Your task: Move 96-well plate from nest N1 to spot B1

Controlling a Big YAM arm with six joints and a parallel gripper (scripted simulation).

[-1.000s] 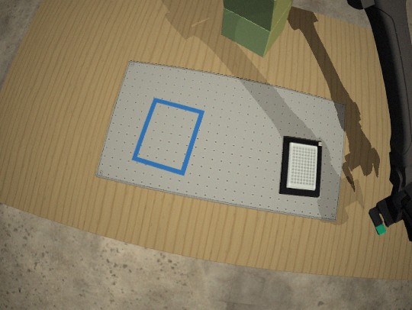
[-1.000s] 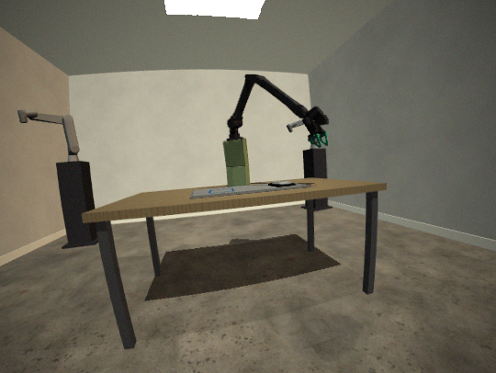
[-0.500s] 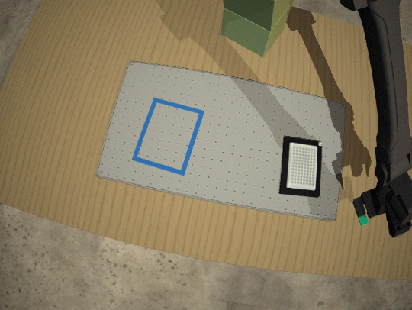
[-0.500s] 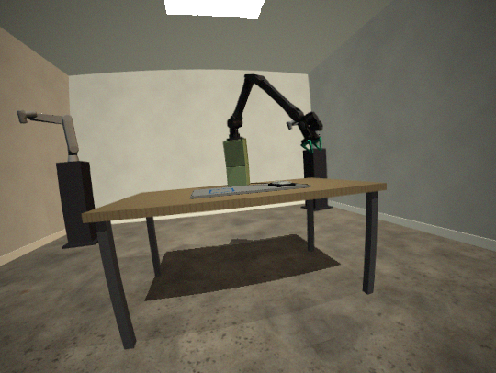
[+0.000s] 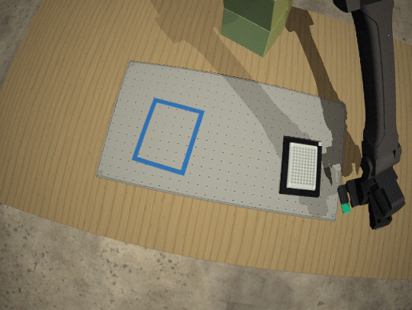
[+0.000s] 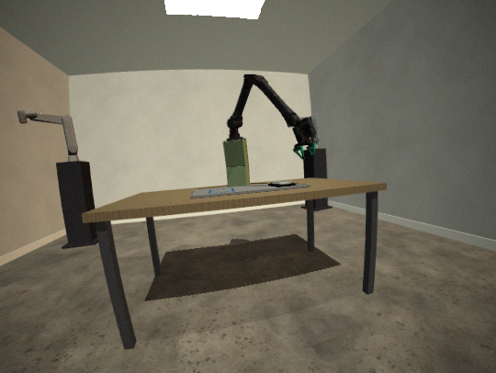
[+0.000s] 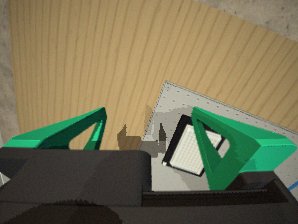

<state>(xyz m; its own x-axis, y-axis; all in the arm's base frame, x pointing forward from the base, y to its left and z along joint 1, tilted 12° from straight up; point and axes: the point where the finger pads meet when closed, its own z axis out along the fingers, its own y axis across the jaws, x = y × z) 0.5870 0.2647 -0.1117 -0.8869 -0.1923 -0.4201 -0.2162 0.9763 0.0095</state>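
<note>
The white 96-well plate is 130 mm behind my hand, 120 mm to the right of it and 160 mm below it. Round my hand: black plate nest N1: 130 mm behind, 120 mm to the right, 170 mm below.
</note>
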